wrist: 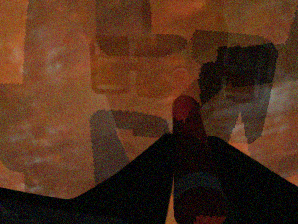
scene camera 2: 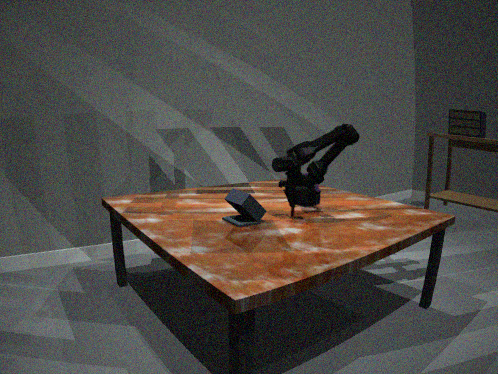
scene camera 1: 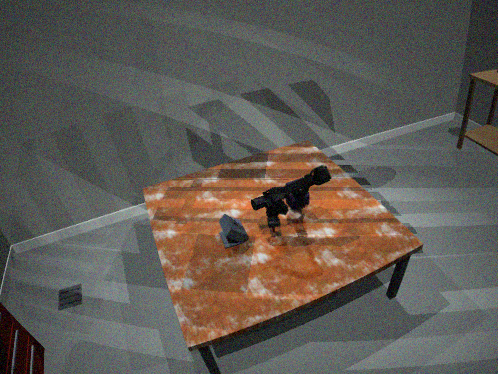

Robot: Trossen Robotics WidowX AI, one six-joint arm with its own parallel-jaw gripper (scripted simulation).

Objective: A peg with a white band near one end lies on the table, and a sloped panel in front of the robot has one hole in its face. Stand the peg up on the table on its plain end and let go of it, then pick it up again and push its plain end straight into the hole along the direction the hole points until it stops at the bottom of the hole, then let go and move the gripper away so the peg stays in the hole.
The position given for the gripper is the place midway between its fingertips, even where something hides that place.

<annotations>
The gripper (wrist: 189, 145) carries a peg.
</annotations>
